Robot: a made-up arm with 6 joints. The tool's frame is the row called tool.
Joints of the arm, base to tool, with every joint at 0 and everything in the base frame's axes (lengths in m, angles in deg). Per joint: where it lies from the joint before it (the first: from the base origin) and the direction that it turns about. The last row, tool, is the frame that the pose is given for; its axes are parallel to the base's.
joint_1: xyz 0 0 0.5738 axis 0 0 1
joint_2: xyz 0 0 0 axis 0 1 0
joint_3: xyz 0 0 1.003 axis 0 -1 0
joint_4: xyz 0 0 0 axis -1 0 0
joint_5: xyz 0.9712 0 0 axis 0 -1 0
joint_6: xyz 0 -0.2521 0 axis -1 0 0
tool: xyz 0 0 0
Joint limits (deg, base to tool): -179.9..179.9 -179.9..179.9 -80..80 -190..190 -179.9..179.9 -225..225
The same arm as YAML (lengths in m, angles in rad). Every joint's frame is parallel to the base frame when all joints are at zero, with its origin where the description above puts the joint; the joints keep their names.
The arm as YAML. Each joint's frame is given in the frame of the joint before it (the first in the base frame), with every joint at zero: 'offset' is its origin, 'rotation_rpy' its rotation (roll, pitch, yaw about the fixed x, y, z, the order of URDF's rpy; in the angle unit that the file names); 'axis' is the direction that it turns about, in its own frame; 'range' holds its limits. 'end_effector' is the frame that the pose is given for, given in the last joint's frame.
length_unit: m
angle_unit: rad
chain:
  - id: joint_1
    offset: [0.0, 0.0, 0.5738]
    rotation_rpy: [0.0, 0.0, 0.0]
    axis: "+z"
    range: [-3.1398, 3.1398]
  - id: joint_2
    offset: [0.0, 0.0, 0.0]
    rotation_rpy: [0.0, 0.0, 0.0]
    axis: "+y"
    range: [-3.1398, 3.1398]
  - id: joint_3
    offset: [0.0, 0.0, 1.003]
    rotation_rpy: [0.0, 0.0, 0.0]
    axis: "-y"
    range: [-1.3963, 1.3963]
  - id: joint_4
    offset: [0.0, 0.0, 0.0]
    rotation_rpy: [0.0, 0.0, 0.0]
    axis: "-x"
    range: [-3.3161, 3.3161]
  - id: joint_5
    offset: [0.9712, 0.0, 0.0]
    rotation_rpy: [0.0, 0.0, 0.0]
    axis: "-y"
    range: [-3.1398, 3.1398]
  - id: joint_6
    offset: [0.0, -0.2521, 0.0]
    rotation_rpy: [0.0, 0.0, 0.0]
    axis: "-x"
    range: [-3.927, 3.927]
end_effector:
  offset: [0.0, 0.0, 0.0]
  rotation_rpy: [0.0, 0.0, 0.0]

